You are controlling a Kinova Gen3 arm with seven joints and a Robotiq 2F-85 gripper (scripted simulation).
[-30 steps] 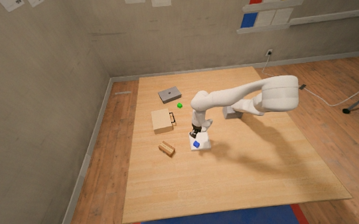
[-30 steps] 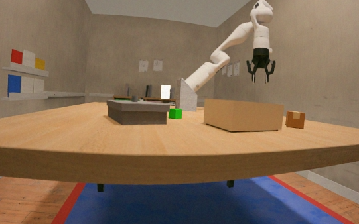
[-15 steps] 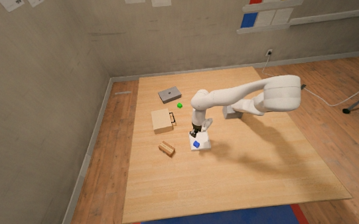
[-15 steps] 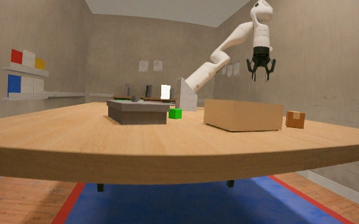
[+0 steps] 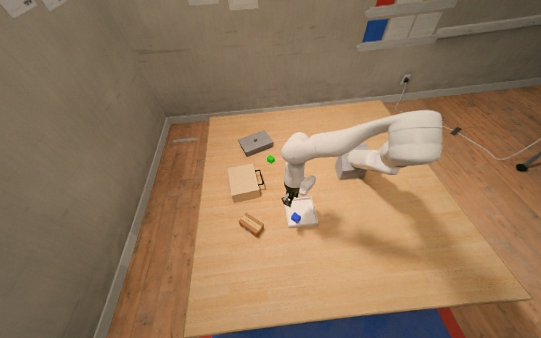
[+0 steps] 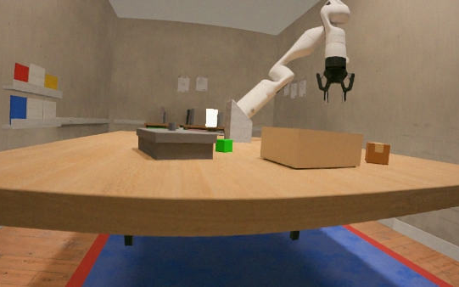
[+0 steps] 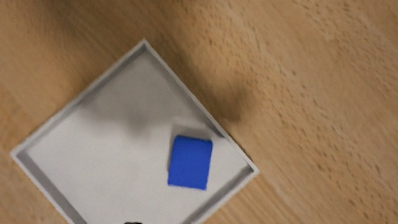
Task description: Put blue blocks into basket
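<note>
Right now my hand is 9 cm short of the grey lid, 54 cm to the left of it and 14 cm above it. The rest, counted from my hand: brown cardboard box: 20 cm ahead, 16 cm below; then red block: 18 cm ahead, 2 cm to the left, 18 cm below; then white basket: 5 cm behind, 2 cm to the right, 18 cm below.
</note>
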